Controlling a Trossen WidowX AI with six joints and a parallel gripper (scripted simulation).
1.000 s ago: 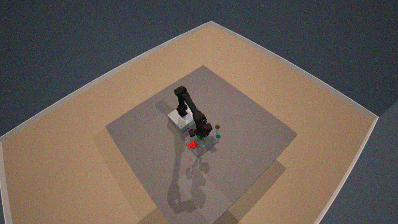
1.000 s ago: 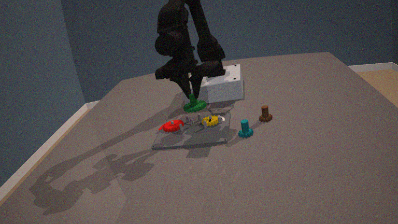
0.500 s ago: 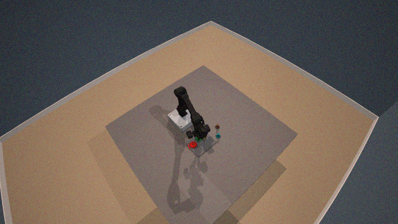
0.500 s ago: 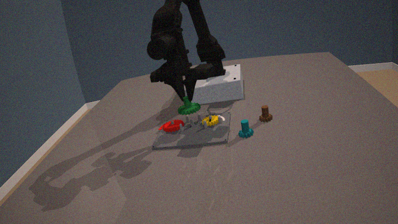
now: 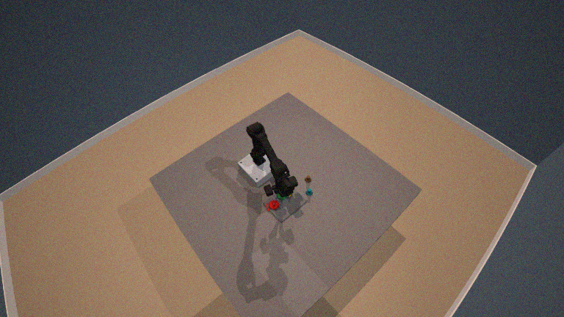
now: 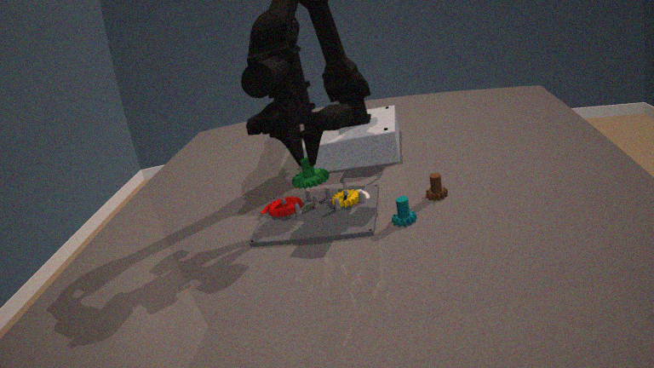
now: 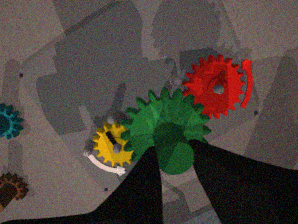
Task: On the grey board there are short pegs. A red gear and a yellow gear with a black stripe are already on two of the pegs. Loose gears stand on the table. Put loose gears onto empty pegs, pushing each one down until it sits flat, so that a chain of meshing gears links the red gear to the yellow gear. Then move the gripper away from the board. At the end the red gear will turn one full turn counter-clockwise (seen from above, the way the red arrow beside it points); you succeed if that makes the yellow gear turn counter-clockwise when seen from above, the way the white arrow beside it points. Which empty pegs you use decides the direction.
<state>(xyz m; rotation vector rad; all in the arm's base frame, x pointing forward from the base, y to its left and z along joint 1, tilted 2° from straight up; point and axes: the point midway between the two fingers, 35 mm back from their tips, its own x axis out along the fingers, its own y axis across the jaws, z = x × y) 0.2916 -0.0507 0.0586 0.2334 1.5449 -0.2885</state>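
Right now my gripper tip is 8 cm above the grey board and 2 cm short of it. Round my gripper tip: yellow gear: 7 cm below, 5 cm to the left, 1 cm behind; green gear: 1 cm below; red gear: 7 cm below, 6 cm to the right.
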